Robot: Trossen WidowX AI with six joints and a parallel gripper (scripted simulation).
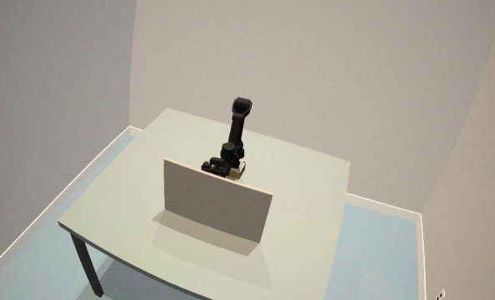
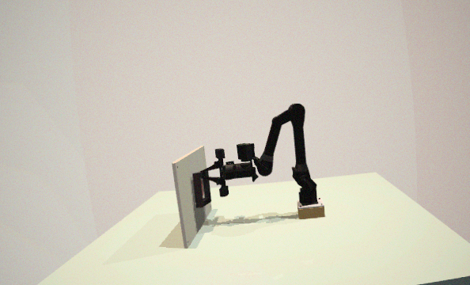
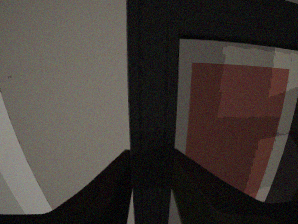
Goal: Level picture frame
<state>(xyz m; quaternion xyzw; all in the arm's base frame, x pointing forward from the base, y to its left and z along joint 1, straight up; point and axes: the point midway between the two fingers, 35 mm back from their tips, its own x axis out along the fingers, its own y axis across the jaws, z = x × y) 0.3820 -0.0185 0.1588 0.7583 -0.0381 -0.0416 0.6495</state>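
My gripper tip is now 5 cm above the picture frame, 1 cm to the right of it and 1 cm short of it. Round my gripper tip: beige wall panel (6 cm below, 2 cm to the left, 2 cm ahead).
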